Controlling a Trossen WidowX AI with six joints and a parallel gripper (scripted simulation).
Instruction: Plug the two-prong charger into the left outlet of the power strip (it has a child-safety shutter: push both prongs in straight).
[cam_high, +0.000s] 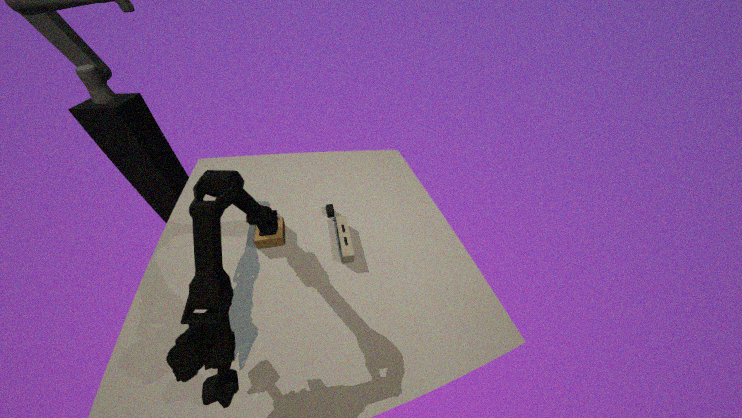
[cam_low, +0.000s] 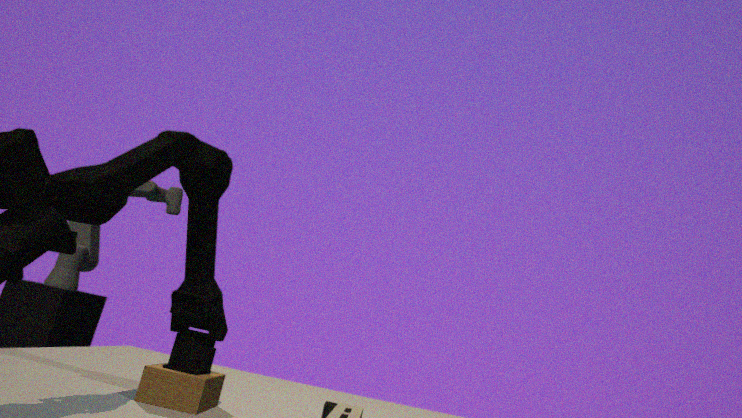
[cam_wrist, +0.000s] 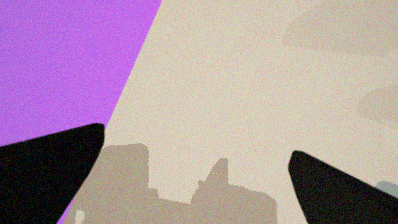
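Right now the black two-prong charger is 62 cm to the left of my gripper tip, 32 cm ahead of it and 5 cm below it.
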